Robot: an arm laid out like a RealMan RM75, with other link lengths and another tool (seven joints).
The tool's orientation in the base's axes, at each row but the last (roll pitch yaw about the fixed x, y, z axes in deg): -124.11, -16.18, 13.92; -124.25, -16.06, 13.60; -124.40, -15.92, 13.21; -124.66, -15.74, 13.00; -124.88, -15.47, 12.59; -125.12, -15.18, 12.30; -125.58, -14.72, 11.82; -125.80, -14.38, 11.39; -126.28, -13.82, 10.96; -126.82, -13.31, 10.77; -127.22, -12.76, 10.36
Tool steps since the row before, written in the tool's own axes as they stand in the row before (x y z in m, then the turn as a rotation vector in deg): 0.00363, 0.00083, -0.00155, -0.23, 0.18, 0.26; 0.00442, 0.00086, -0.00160, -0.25, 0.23, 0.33; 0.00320, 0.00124, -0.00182, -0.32, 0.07, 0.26; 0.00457, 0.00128, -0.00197, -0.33, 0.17, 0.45; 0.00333, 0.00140, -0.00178, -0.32, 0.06, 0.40; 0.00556, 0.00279, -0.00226, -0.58, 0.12, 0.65; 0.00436, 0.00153, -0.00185, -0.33, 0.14, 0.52; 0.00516, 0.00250, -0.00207, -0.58, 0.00, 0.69; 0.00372, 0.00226, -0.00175, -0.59, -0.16, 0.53; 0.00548, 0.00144, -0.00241, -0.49, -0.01, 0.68; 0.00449, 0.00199, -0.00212, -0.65, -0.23, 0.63
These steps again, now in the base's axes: 0.00376, -0.00087, 0.00119, -0.16, 0.08, -0.35; 0.00450, -0.00077, 0.00140, -0.17, 0.11, -0.43; 0.00350, -0.00144, 0.00088, -0.28, 0.11, -0.28; 0.00480, -0.00130, 0.00130, -0.27, 0.22, -0.47; 0.00366, -0.00150, 0.00076, -0.29, 0.24, -0.35; 0.00623, -0.00218, 0.00051, -0.52, 0.36, -0.61; 0.00466, -0.00147, 0.00095, -0.28, 0.29, -0.49; 0.00572, -0.00205, 0.00049, -0.56, 0.46, -0.54; 0.00425, -0.00198, 0.00013, -0.62, 0.41, -0.32; 0.00569, -0.00176, 0.00155, -0.48, 0.47, -0.50; 0.00489, -0.00205, 0.00070, -0.70, 0.52, -0.34
